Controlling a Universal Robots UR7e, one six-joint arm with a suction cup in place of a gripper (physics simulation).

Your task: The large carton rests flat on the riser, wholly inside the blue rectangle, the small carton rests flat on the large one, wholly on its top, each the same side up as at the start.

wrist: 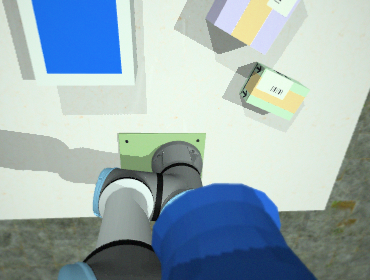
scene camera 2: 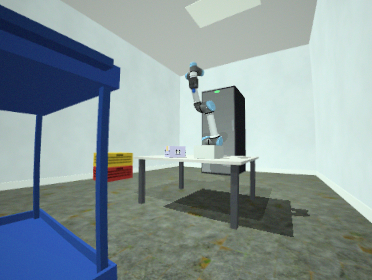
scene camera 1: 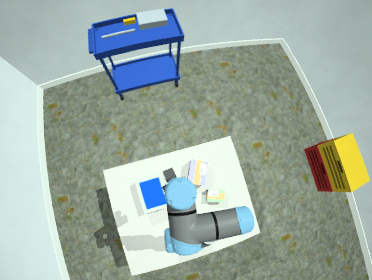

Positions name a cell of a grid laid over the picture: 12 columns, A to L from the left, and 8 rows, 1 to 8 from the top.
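Observation:
In the wrist view are the suction cup (wrist: H7), which carries nothing, and, resting on the table, a large lavender carton (wrist: I1) and a small carton (wrist: I3). Scene camera 2 does not show the small carton, hidden by the large lavender carton.

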